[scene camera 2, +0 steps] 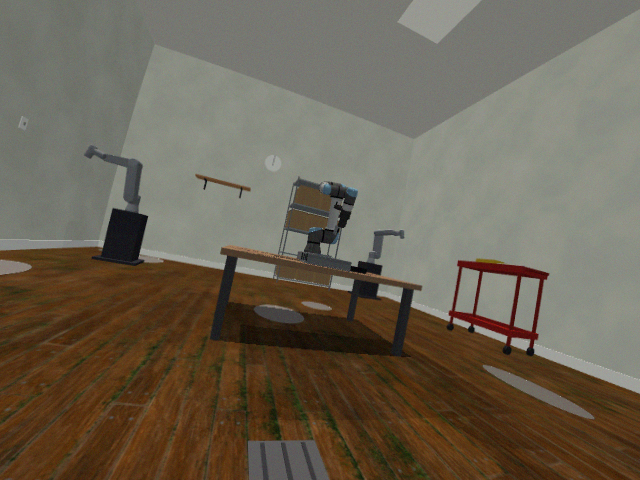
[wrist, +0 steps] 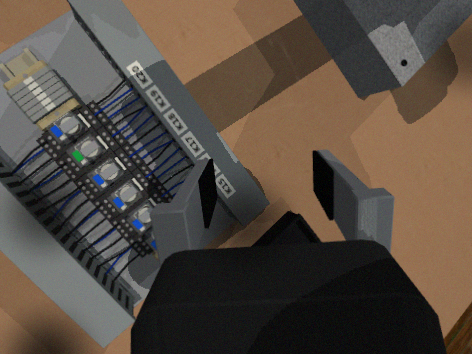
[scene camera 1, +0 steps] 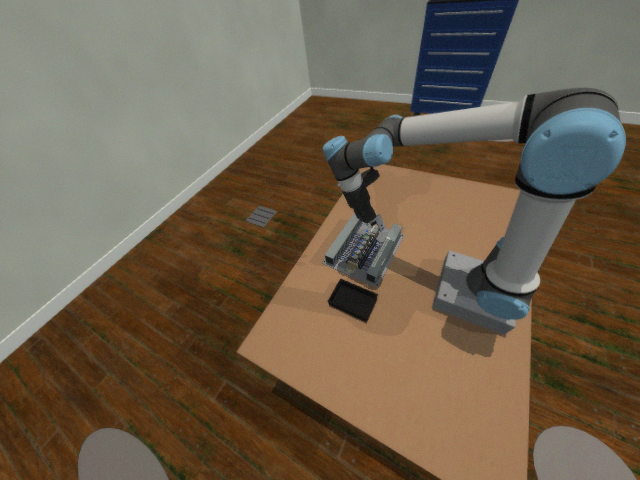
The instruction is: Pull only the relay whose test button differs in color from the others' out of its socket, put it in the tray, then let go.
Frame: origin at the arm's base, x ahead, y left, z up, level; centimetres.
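Where they show: gripper, fingertip midpoint: (scene camera 2: 335,233) (wrist: 263,175) (scene camera 1: 378,227); arm's base, origin of the base link: (scene camera 2: 312,253).
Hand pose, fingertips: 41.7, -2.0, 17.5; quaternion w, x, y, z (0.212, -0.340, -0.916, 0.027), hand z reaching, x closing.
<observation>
Things, the pixels of their top centre, and the offset from my fingertips, as dx, dy, dz.
- relay with the green test button, middle of its top: (wrist: 84,150) +6.3, -9.2, -17.9
- black tray, middle of its top: (scene camera 1: 352,297) (scene camera 2: 355,266) +4.3, +19.6, -21.3
- beige end block, middle of its top: (wrist: 41,96) +5.1, -15.9, -20.1
The relay with the green test button (wrist: 89,149) sits in its socket in the row, second from the K20 end, in the wrist view. Other relays show blue buttons, such as one (wrist: 109,171) beside it. The row lies inside the grey panel (scene camera 1: 388,252) (wrist: 212,150) on the table. My gripper (scene camera 1: 376,224) (wrist: 263,175) is open and empty, above the far end of the panel in scene camera 1, apart from the green-button relay. The black tray (scene camera 1: 338,305) (scene camera 2: 358,269) lies on the table by the panel's near end; a black corner partly shows behind the gripper in the wrist view.
Grey ducts stand along both sides of the relay row, with blue and black wires between. A beige end block (wrist: 40,95) closes one end of the row. The robot base (scene camera 1: 452,273) stands right of the panel. A red cart (scene camera 2: 485,322) stands away from the table.
</observation>
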